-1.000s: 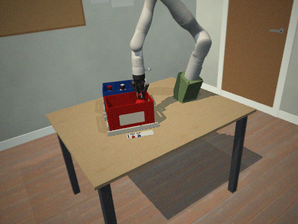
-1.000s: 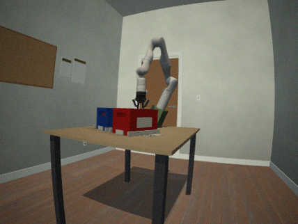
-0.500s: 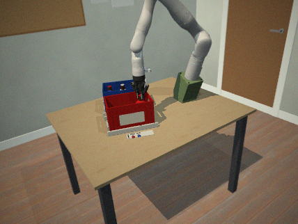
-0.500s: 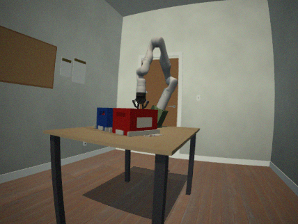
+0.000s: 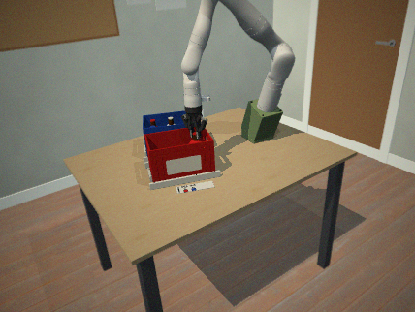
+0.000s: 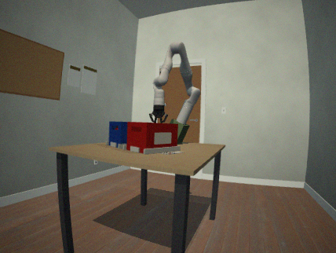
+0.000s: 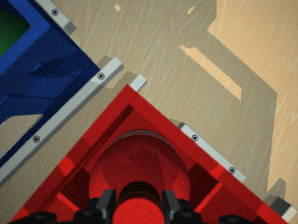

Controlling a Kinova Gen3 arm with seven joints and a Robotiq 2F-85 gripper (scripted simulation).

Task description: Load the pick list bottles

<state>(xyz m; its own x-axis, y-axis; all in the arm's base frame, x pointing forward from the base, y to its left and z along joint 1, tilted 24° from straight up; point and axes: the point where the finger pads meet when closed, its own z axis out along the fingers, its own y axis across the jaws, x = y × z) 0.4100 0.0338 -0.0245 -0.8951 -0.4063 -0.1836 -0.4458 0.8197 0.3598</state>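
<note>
The blue-label bottle lies 13 cm ahead of my hand, 19 cm to the right of it and 7 cm below it. Round my hand: red crate: 10 cm ahead, 2 cm to the left, 7 cm below; then blue crate: 3 cm ahead, 21 cm to the right, 7 cm below; then green-label bottle: 3 cm behind, 14 cm to the right, 7 cm below.
</note>
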